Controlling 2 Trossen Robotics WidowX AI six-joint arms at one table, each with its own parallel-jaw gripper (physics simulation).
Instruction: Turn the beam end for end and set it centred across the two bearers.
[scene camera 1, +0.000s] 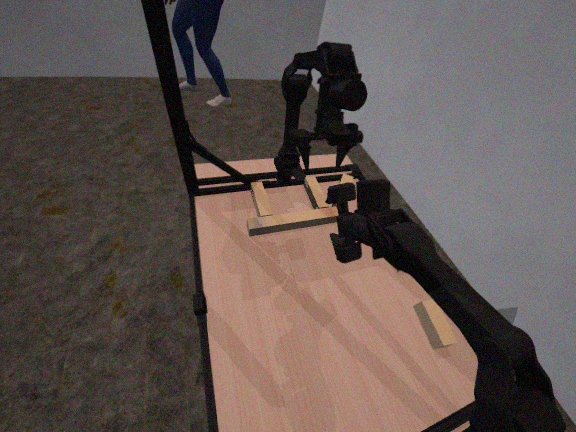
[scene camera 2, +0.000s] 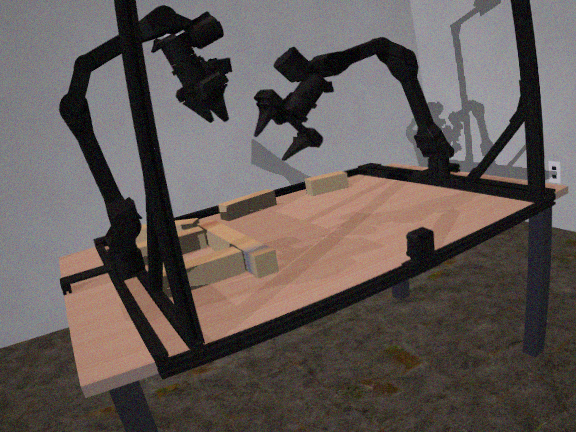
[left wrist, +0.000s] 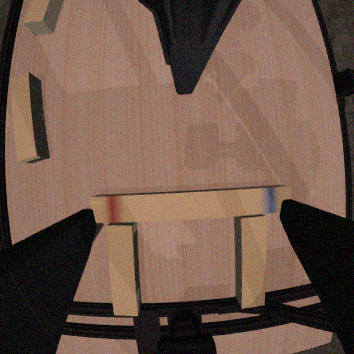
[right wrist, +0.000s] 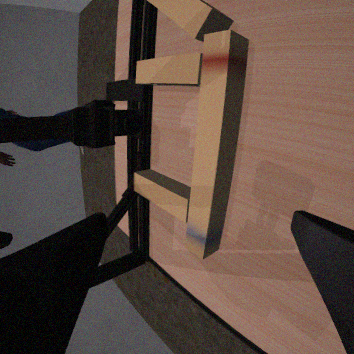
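Where they show: left gripper, between the fingertips: (scene camera 1: 322, 168) (scene camera 2: 219, 121) (left wrist: 188, 214); right gripper, between the fingertips: (scene camera 1: 329, 217) (scene camera 2: 269, 148) (left wrist: 176, 75) (right wrist: 201, 222); left arm's base, origin of its link: (scene camera 1: 283, 177) (scene camera 2: 128, 273) (left wrist: 184, 322) (right wrist: 134, 121); right arm's base, origin of its link: (scene camera 2: 440, 176).
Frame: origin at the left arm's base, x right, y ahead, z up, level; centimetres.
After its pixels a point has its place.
The beam (scene camera 1: 295, 218) {x 2.9, y 24.1, z 2.5 cm} (scene camera 2: 227, 235) {x 2.3, y 22.9, z 2.5 cm} (left wrist: 175, 206) {x -0.3, y 23.4, z 2.5 cm} (right wrist: 210, 130) {x -1.3, y 24.0, z 2.5 cm} lies across the ends of two bearers, apparently on the table against them. In the left wrist view its red band is at left, its blue band at right. One bearer (scene camera 1: 260, 198) {x 12.9, y 12.7, z 2.5 cm} (scene camera 2: 215, 268) {x 14.7, y 14.8, z 0.8 cm} (left wrist: 252, 265) {x 12.3, y 12.1, z 2.5 cm} (right wrist: 162, 196) {x 12.2, y 14.3, z 2.5 cm} meets it near the blue band, the other (scene camera 1: 315, 192) {x -9.2, y 13.1, z 2.5 cm} (scene camera 2: 192, 243) {x -7.8, y 17.4, z 0.0 cm} (left wrist: 122, 267) {x -9.8, y 13.4, z 2.5 cm} (right wrist: 167, 70) {x -9.9, y 14.0, z 2.5 cm} near the red band. My left gripper (scene camera 1: 322, 166) {x 0.4, y 26.4, z 26.7 cm} (scene camera 2: 219, 120) {x 0.4, y 26.4, z 26.7 cm} (left wrist: 188, 214) {x 0.4, y 26.4, z 26.7 cm} is open, high above the bearers. My right gripper (scene camera 1: 331, 218) {x 0.5, y 37.1, z 18.5 cm} (scene camera 2: 270, 147) {x 0.5, y 37.1, z 18.5 cm} (right wrist: 201, 222) {x 0.5, y 37.1, z 18.5 cm} is open and empty, above and away from the beam.
A loose block (scene camera 1: 347, 177) {x -26.6, y 7.3, z 3.1 cm} (right wrist: 182, 15) {x -17.9, y 17.4, z 3.1 cm} lies angled near the red end. Another block (scene camera 2: 250, 205) {x -25.7, y 41.2, z 0.4 cm} (left wrist: 22, 120) {x -27.6, y 40.2, z 2.5 cm} and a third block (scene camera 1: 437, 325) {x -25.3, y 69.0, z 2.8 cm} (scene camera 2: 327, 184) {x -24.4, y 66.8, z 0.6 cm} (left wrist: 45, 17) {x -25.0, y 62.8, z 2.0 cm} lie along the table's side. A black frame post (scene camera 2: 142, 130) {x 38.0, y 2.0, z 29.4 cm} rises beside the bearers.
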